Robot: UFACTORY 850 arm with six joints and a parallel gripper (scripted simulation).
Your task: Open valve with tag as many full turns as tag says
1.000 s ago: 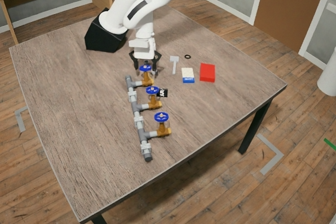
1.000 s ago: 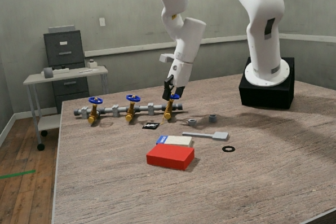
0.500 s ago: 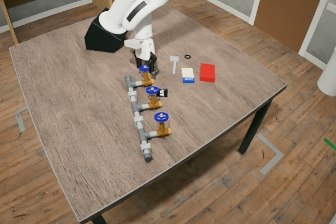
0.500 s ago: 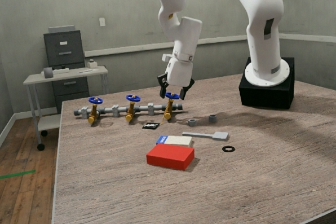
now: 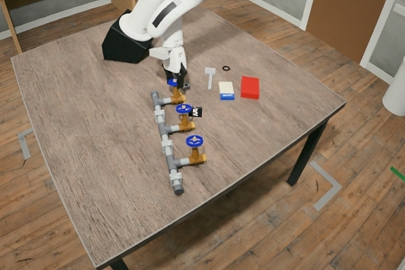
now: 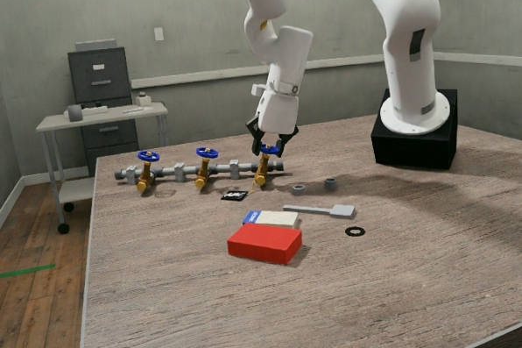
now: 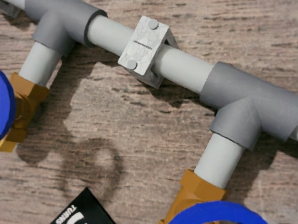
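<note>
Now: the grey hex nut 5 cm behind my hand, 9 cm to the left of it and 9 cm below it. From my hand the other things lie so: grey cap 13 cm behind, 9 cm to the left, 10 cm below; then grey t-shaped tool 5 cm behind, 23 cm to the left, 10 cm below; then black tag 10 cm ahead, 4 cm to the left, 10 cm below.
</note>
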